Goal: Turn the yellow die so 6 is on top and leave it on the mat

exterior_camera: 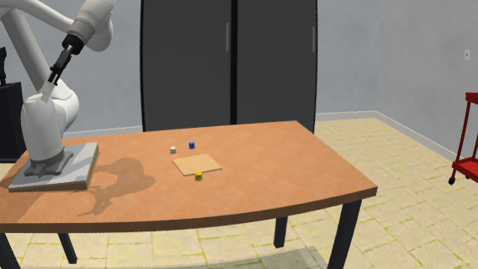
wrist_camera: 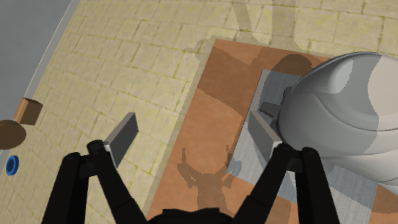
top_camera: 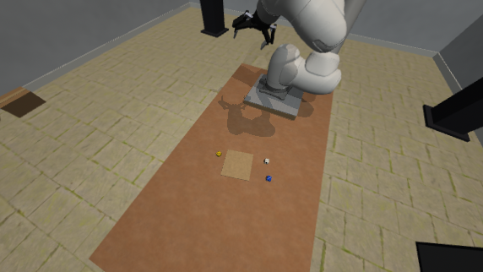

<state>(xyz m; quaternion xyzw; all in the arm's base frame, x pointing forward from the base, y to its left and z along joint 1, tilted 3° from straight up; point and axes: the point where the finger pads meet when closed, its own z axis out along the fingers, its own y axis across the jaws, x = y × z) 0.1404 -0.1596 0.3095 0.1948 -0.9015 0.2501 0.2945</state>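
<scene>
The yellow die is 48 cm ahead of my hand, 33 cm below it and 12 cm to the left of it. Also, from my hand: tan mat: 47 cm ahead, 34 cm below, 23 cm to the left; then blue die: 46 cm ahead, 39 cm to the left, 33 cm below; then white die: 38 cm ahead, 35 cm to the left, 33 cm below.
</scene>
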